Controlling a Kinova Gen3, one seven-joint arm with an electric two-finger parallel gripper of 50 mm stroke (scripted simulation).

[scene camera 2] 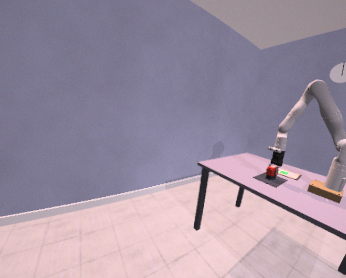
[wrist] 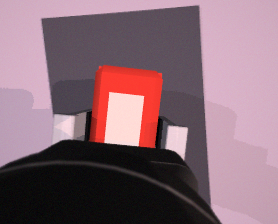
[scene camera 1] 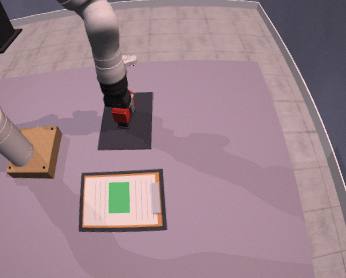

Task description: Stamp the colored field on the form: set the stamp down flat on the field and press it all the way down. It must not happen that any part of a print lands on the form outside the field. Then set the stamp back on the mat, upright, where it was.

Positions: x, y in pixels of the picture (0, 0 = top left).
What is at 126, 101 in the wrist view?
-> A stamp.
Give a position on a mat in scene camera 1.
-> At 139, 135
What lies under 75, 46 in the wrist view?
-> A mat.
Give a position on a form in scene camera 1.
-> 122, 201
